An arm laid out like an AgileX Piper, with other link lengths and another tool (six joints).
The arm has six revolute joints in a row. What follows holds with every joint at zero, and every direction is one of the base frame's. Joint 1 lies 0.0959 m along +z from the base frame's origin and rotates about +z. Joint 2 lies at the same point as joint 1 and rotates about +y. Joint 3 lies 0.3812 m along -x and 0.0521 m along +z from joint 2 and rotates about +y. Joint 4 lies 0.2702 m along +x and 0.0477 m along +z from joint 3 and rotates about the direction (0.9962, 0, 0.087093). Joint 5 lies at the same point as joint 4 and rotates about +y. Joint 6 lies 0.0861 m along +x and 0.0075 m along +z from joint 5 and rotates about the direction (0.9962, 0, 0.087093). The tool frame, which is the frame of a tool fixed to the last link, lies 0.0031 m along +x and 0.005 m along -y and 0.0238 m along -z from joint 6; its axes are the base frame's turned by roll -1.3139, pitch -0.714 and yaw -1.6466 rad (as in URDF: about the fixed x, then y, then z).
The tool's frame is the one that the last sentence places.
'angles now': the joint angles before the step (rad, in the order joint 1, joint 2, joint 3, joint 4, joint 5, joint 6). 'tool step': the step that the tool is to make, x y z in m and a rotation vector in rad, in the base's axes. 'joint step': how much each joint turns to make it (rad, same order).
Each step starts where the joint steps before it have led.
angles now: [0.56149, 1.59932, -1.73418, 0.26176, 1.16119, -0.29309]
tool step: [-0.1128, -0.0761, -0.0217, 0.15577, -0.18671, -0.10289]
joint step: [-0.01376, -0.42637, 0.52008, 0.01742, -0.34732, 0.00147]
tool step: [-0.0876, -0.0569, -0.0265, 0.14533, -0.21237, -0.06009]
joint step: [-0.00090, -0.34122, 0.29633, 0.00563, -0.22056, -0.00139]
